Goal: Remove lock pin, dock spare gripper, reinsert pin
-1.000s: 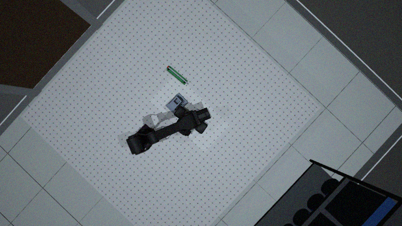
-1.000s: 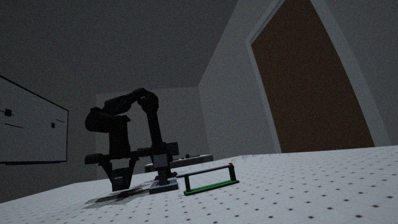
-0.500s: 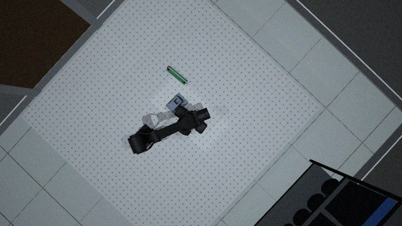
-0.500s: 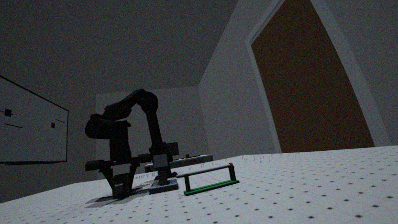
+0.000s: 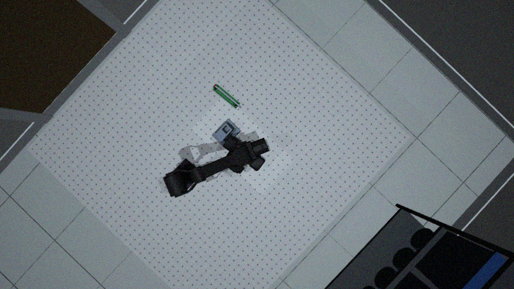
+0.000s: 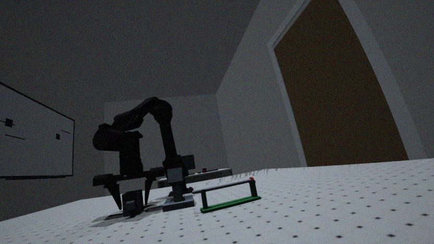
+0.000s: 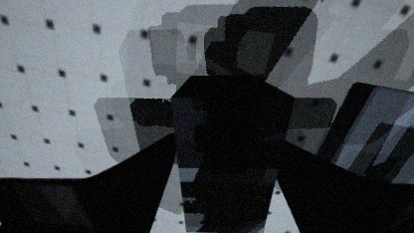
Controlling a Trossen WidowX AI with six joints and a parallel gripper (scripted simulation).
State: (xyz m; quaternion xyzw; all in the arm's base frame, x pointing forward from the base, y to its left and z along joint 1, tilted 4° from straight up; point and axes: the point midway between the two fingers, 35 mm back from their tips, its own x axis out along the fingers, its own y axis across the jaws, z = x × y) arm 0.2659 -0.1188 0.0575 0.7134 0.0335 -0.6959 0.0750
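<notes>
My gripper tip is now 10 mm short of the spare gripper and 10 mm below it. The rest, counted from my gripper tip: green rack (120 mm ahead, 250 mm to the left, 10 mm above); then grey mount (10 mm ahead, 130 mm to the left, 40 mm above).
</notes>
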